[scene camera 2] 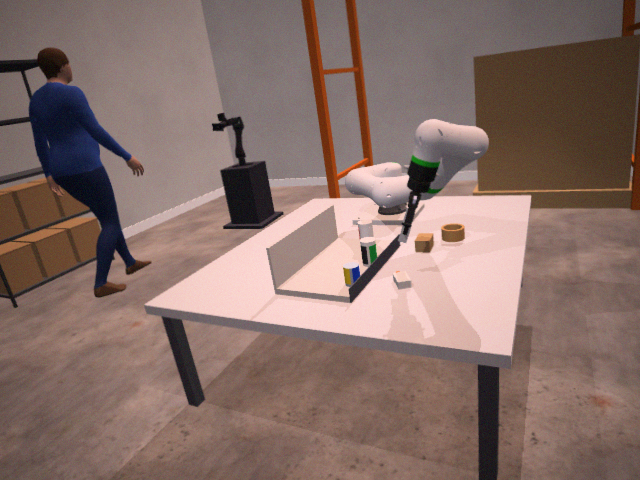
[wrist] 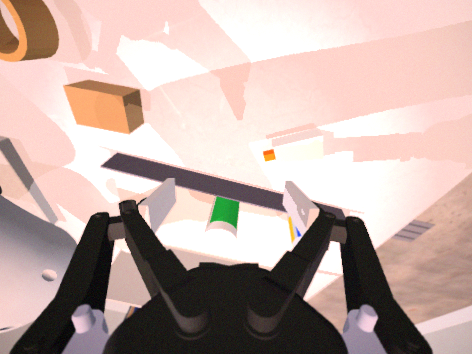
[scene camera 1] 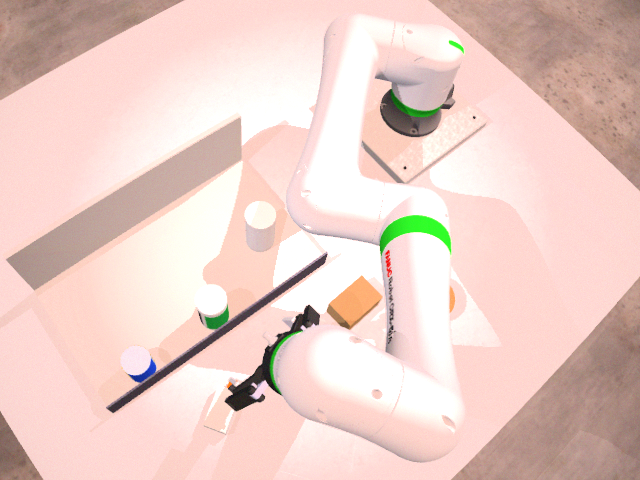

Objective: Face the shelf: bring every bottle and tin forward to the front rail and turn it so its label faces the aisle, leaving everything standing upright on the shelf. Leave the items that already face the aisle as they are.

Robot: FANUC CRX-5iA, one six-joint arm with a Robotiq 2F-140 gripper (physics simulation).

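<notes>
A white bottle stands upright, set back from the shelf's dark front rail. A white-capped bottle stands upright near the rail's middle, its green side toward the rail and black behind. A short tin stands by the rail's far end, blue side toward the rail, yellow behind; my right finger partly hides it in the wrist view. My gripper is open and empty, above and in front of the rail.
The shelf's back panel stands opposite the rail. In front of the rail are an orange-brown block, a ring, and a small white box with an orange mark.
</notes>
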